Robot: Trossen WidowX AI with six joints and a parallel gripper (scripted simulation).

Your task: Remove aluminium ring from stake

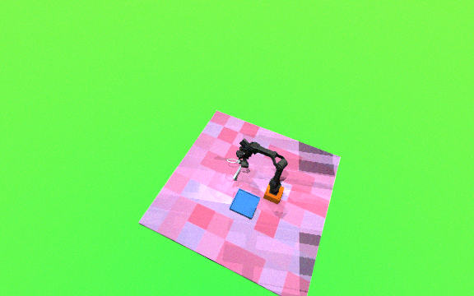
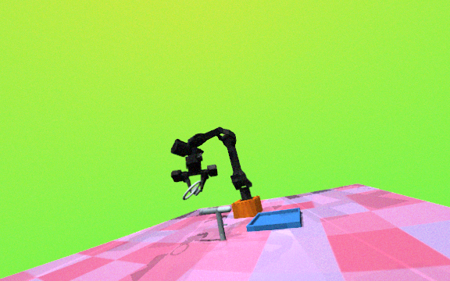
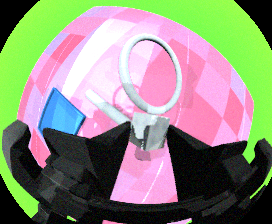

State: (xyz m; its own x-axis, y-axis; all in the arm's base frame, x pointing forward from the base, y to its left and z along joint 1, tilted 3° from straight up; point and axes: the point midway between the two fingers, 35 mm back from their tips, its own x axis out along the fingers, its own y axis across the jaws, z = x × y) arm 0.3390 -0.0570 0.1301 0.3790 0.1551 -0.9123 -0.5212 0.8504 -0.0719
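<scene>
The aluminium ring is 4 cm ahead of my gripper tip, 2 cm to the left of it and 1 cm above it. The rest, counted from my gripper tip: blue tray 18 cm behind, 23 cm to the left, 17 cm below.
</scene>
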